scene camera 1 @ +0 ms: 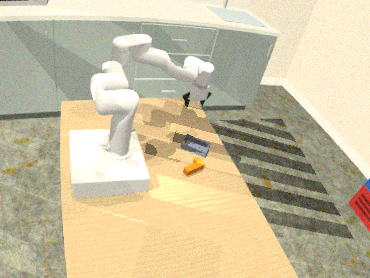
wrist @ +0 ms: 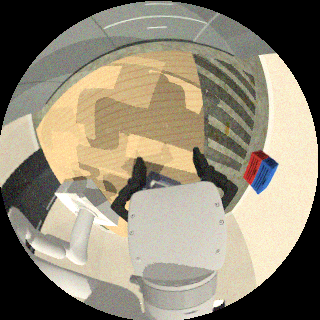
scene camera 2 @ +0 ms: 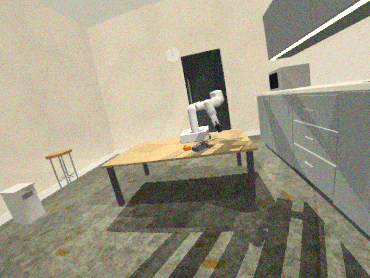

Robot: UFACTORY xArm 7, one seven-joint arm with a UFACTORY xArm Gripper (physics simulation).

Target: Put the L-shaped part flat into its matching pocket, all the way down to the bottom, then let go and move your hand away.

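Frame: origin at the arm's base, x right, y up, z back, level; centimetres.
Seen in the pictures: gripper, fingertip midpoint: [scene camera 1: 193, 104] [wrist: 167, 157] [scene camera 2: 219, 131]; arm's base, origin of the base link: [scene camera 1: 118, 150] [wrist: 87, 211] [scene camera 2: 195, 131].
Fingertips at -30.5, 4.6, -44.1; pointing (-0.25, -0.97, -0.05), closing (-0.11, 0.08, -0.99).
Offsets run from my fingertips to a thing's middle, as dx, dy, dz. Level surfaces: height alone.
The orange L-shaped part @[+34.5, -13.0, +7.8] [scene camera 1: 192, 169] [scene camera 2: 187, 148] lies on the table, apart from the dark blue-grey tray; it does not show in the wrist view. The tray @[+20.2, -12.7, +1.8] [scene camera 1: 193, 151] [scene camera 2: 201, 147] holds a recessed pocket with a lighter floor, and the part is outside it. In the wrist view the tray [wrist: 164, 177] is partly hidden behind the gripper body. My gripper [scene camera 1: 195, 104] [scene camera 2: 218, 129] [wrist: 167, 157] is open and empty. It hangs above the far end of the table, well away from the part and beyond the tray.
The wooden table @[dy -14.6] [scene camera 1: 165, 225] [scene camera 2: 145, 151] carries the arm's white base block [scene camera 1: 107, 187] [scene camera 2: 192, 136], to the left of the part and tray in scene camera 1. A red and blue box [wrist: 260, 171] shows beyond the table. Grey cabinets [scene camera 1: 95, 60] stand behind the table.
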